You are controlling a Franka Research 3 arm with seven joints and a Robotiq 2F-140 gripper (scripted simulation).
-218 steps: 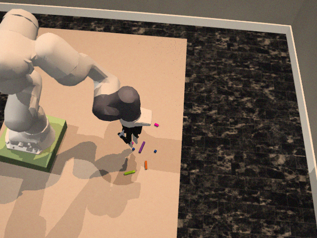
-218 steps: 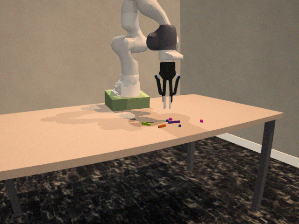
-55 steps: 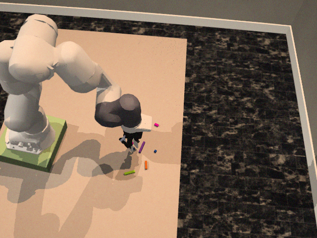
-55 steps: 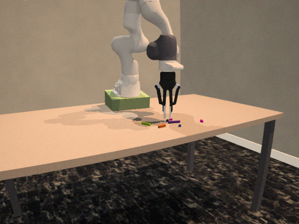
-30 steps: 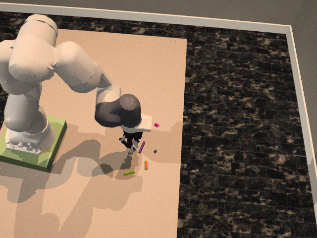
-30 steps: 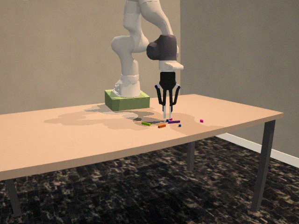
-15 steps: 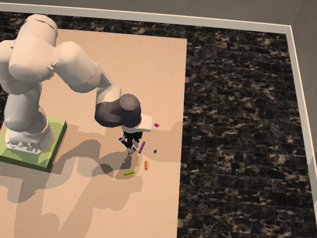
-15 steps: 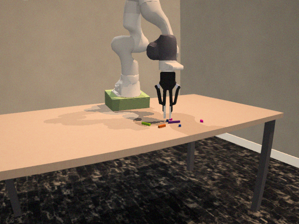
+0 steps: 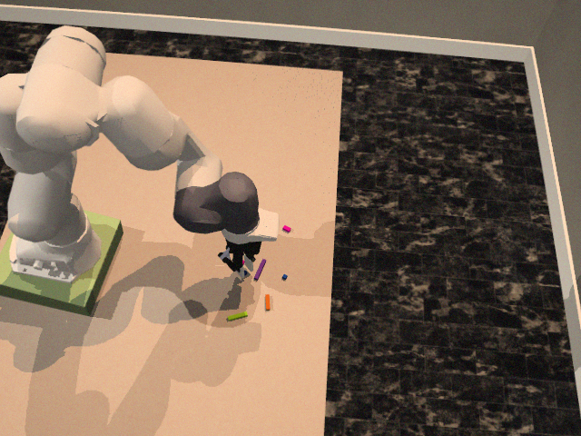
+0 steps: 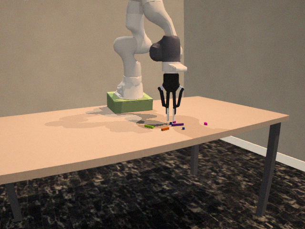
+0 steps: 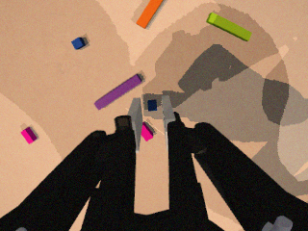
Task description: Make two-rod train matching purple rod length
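Right now my hand is 40 mm short of the purple rod, 10 mm to the right of it and 50 mm above it. The rest, counted from my hand: orange rod 60 mm ahead, 90 mm to the right, 50 mm below; then lime rod 20 mm behind, 120 mm to the right, 50 mm below.
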